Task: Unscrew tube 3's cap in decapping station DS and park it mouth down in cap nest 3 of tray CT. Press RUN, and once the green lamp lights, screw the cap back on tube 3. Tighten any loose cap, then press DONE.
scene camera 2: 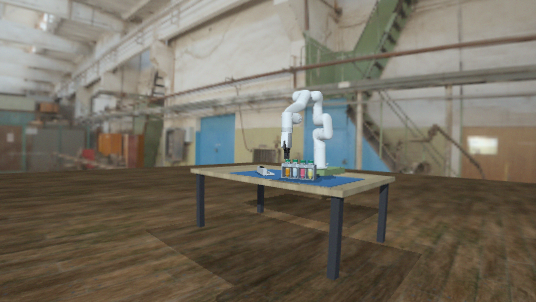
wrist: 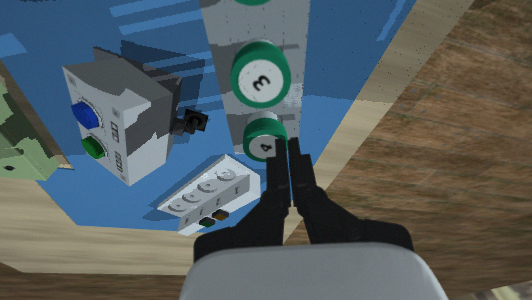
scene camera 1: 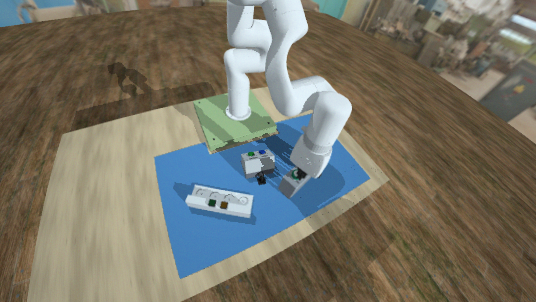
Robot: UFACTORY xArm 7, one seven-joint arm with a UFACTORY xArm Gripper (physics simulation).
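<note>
Station DS is a grey rack holding tubes with green caps. The cap marked 3 sits on its tube in the wrist view. The cap marked 4 is beside it, at the rack's end. My gripper is shut and empty. Its fingertips are above the rack's end and overlap the edge of cap 4 in the wrist view. White tray CT has four round nests with no caps in them. In scene camera 1 the arm hides most caps.
A grey box with a green button and a blue button stands between the rack and the green base plate. A dark green square and an amber square sit on the tray's front.
</note>
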